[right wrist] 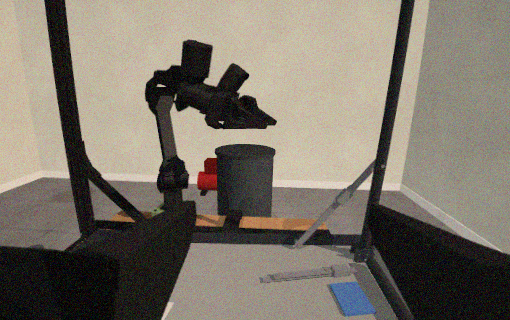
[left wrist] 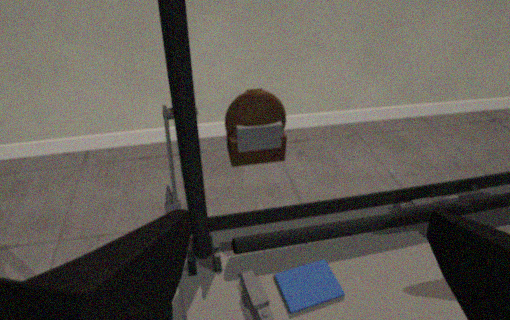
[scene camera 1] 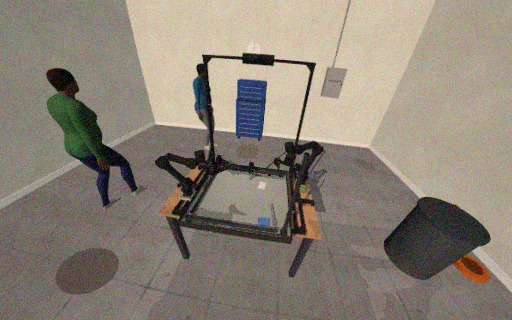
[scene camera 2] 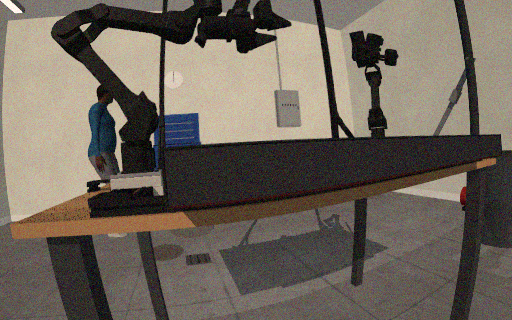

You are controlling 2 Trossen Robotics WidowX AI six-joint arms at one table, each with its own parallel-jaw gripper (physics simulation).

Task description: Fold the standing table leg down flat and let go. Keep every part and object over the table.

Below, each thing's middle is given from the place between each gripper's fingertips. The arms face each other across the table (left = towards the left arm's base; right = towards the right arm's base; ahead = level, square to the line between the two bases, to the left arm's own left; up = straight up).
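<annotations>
Blue pad (left wrist: pixel 312 284): from my left hand, 32 cm below, 14 cm to the right, 13 cm ahead.
Blue pad: from my right hand, 32 cm below, 25 cm ahead, 23 cm to the left. By its middle, the pad is nearer to my left hand than to my right hand.
</annotations>
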